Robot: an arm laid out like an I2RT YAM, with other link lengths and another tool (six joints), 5 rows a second.
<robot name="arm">
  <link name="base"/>
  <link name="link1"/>
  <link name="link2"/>
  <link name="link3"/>
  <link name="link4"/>
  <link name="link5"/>
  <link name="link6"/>
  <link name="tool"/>
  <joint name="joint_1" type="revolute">
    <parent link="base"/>
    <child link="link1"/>
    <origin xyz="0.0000 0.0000 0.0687"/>
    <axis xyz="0 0 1"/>
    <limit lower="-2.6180" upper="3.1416"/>
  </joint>
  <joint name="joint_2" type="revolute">
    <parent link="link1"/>
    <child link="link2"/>
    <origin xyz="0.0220 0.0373 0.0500" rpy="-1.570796 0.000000 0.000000"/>
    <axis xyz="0 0 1"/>
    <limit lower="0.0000" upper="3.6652"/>
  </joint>
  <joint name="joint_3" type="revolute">
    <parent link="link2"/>
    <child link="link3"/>
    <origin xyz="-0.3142 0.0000 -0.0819" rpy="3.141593 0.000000 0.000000"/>
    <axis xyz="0 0 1"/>
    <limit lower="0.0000" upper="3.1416"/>
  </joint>
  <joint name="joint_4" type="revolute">
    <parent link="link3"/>
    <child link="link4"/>
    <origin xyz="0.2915 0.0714 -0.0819"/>
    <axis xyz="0 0 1"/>
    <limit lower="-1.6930" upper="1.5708"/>
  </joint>
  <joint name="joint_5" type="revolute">
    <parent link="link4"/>
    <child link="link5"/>
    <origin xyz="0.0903 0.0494 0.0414" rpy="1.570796 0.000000 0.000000"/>
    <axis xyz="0 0 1"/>
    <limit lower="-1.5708" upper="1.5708"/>
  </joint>
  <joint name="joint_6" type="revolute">
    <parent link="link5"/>
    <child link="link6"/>
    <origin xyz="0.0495 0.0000 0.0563" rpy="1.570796 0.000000 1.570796"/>
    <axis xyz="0 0 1"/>
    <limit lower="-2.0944" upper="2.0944"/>
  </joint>
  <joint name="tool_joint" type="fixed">
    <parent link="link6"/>
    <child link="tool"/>
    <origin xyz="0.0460 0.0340 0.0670" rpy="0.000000 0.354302 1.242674"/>
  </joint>
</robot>
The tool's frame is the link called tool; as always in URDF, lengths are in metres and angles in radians.
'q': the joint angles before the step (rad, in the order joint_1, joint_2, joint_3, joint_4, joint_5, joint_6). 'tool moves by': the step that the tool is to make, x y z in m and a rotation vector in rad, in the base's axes. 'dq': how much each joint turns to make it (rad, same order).
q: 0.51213, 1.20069, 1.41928, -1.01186, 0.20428, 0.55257
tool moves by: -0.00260, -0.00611, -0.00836, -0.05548, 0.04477, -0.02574
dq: -0.00038, 0.01908, -0.00192, -0.04538, 0.03662, 0.00076
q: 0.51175, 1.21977, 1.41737, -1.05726, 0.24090, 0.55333
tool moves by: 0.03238, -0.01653, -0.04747, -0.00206, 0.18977, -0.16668
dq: -0.13312, 0.16021, -0.00115, -0.02707, -0.04539, 0.07554
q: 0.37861, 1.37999, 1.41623, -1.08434, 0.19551, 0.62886
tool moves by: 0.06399, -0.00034, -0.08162, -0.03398, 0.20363, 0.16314
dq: -0.07895, 0.26741, -0.00078, 0.09004, -0.13428, -0.20560
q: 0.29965, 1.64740, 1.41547, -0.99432, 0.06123, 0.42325
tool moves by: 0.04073, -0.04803, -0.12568, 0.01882, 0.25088, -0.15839
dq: -0.16937, 0.33914, 0.00000, 0.09804, -0.07210, 0.00610
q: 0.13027, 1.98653, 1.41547, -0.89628, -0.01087, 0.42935
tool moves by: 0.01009, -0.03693, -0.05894, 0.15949, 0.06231, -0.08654
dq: -0.13733, 0.13542, -0.00381, 0.08315, -0.16633, -0.03815
